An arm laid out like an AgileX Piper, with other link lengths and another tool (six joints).
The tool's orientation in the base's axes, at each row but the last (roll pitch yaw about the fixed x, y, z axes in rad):
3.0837, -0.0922, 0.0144
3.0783, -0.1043, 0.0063
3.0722, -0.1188, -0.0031
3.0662, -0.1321, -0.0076
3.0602, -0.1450, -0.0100
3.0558, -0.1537, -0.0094
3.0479, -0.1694, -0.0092
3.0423, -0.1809, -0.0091
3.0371, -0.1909, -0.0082
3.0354, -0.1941, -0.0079
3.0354, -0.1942, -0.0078
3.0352, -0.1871, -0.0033
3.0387, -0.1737, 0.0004
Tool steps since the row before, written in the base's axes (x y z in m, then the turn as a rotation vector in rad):
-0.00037, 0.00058, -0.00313, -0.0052, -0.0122, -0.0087
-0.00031, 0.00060, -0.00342, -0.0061, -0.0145, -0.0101
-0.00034, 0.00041, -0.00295, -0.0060, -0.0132, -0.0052
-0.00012, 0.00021, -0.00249, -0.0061, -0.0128, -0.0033
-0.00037, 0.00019, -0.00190, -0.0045, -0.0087, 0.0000
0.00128, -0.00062, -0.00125, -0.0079, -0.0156, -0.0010
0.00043, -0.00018, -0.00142, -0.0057, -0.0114, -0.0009
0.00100, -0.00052, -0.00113, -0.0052, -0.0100, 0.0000
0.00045, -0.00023, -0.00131, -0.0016, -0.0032, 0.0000
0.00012, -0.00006, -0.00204, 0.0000, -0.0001, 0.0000
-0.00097, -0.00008, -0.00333, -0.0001, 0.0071, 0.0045
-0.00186, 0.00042, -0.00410, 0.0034, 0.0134, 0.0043
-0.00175, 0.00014, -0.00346, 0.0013, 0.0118, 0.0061
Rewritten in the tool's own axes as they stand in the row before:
-0.00065, -0.00076, 0.00304, -0.0062, 0.0116, 0.0089
-0.00066, -0.00081, 0.00332, -0.0072, 0.0138, 0.0103
-0.00069, -0.00061, 0.00285, -0.0065, 0.0129, 0.0054
-0.00045, -0.00039, 0.00243, -0.0064, 0.0126, 0.0034
-0.00064, -0.00033, 0.00181, -0.0044, 0.0088, 0.0001
0.00108, 0.00048, 0.00148, -0.0078, 0.0156, 0.0011
0.00019, 0.00004, 0.00148, -0.0057, 0.0114, 0.0010
0.00078, 0.00038, 0.00134, -0.0050, 0.0101, 0.0001
0.00020, 0.00008, 0.00139, -0.0015, 0.0032, 0.0000
-0.00028, -0.00016, 0.00202, 0.0000, 0.0001, 0.0000
-0.00159, -0.00024, 0.00307, 0.0007, -0.0066, -0.0052
-0.00259, -0.00080, 0.00362, 0.0041, -0.0130, -0.0050
-0.00232, -0.00046, 0.00307, 0.0023, -0.0111, -0.0070

